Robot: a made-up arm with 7 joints.
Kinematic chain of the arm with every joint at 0, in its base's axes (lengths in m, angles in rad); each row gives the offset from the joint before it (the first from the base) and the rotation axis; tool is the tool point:
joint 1: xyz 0 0 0 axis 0 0.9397 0.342
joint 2: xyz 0 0 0 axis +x
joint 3: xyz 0 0 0 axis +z
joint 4: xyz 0.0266 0 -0.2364 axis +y
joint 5: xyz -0.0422 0 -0.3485 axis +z
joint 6: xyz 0 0 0 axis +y
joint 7: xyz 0 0 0 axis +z
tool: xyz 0 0 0
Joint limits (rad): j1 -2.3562..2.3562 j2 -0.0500..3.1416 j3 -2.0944..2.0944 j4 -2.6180..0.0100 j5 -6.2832..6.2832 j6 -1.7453..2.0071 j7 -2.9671..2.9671
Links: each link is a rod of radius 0.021 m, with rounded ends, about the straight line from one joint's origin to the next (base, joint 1, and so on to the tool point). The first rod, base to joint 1, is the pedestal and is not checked.
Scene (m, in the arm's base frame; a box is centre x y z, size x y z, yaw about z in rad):
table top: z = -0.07
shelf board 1: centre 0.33 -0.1 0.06 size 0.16 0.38 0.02 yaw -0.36
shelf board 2: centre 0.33 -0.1 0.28 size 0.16 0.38 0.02 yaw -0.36
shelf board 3: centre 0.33 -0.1 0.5 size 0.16 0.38 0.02 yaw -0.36
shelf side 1: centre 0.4 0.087 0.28 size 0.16 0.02 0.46 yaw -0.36
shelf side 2: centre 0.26 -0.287 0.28 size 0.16 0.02 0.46 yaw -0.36
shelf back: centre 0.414 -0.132 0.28 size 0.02 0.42 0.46 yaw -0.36
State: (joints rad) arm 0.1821 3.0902 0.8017 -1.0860 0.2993 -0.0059 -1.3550
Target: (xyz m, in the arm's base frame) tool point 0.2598 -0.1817 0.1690
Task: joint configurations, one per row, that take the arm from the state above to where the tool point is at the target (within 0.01 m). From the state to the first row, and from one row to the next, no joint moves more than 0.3 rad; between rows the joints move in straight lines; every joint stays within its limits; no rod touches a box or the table.
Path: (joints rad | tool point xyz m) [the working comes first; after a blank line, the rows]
Joints at the target: -0.0060 2.7817 0.7190 -2.1121 0.2993 -0.0059 -1.3550
Straight joint move there: touches shelf board 2.

1: -0.0042 2.8390 0.8490 -1.3705 0.2993 -0.0059 -1.3550 | 0.2358 -0.1547 0.4127
2: -0.1905 2.5879 0.8962 -1.6550 0.2993 -0.0059 -1.3550 | 0.1584 -0.1326 0.4023
3: -0.1965 2.4705 0.8739 -1.8829 0.2993 -0.0059 -1.3550 | 0.1690 -0.1312 0.3475
4: -0.2025 2.3531 0.8516 -2.1108 0.2993 -0.0059 -1.3550 | 0.1685 -0.1317 0.2891
5: -0.2085 2.2357 0.8293 -2.3387 0.2993 -0.0059 -1.3550 | 0.1565 -0.1331 0.2289
6: -0.2145 2.1183 0.8071 -2.5665 0.2993 -0.0059 -1.3550 | 0.1335 -0.1342 0.1690
7: -0.1450 2.3394 0.7777 -2.4151 0.2993 -0.0059 -1.3550 | 0.1772 -0.1480 0.1750
8: -0.0755 2.5606 0.7483 -2.2636 0.2993 -0.0059 -1.3550 | 0.2198 -0.1635 0.1750
9: -0.0060 2.7817 0.7190 -2.1121 0.2993 -0.0059 -1.3550 | 0.2598 -0.1817 0.1690

